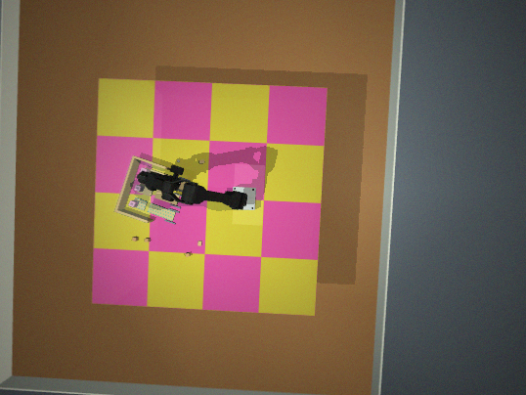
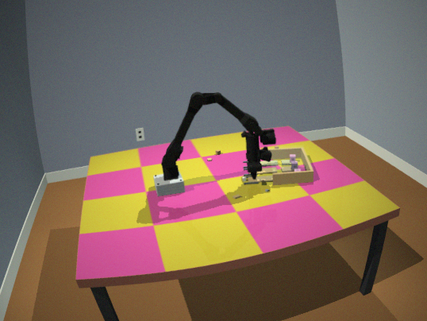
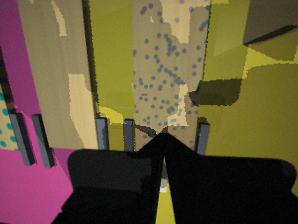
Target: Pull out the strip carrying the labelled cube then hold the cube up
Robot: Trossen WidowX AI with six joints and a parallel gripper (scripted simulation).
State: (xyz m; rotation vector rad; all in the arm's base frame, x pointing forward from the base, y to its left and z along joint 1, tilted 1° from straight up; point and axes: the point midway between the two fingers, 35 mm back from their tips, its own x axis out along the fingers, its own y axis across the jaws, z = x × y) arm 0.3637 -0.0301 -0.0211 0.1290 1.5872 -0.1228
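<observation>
My gripper tip is now 130 mm to the left of the grey peg and 30 mm short of it.
</observation>
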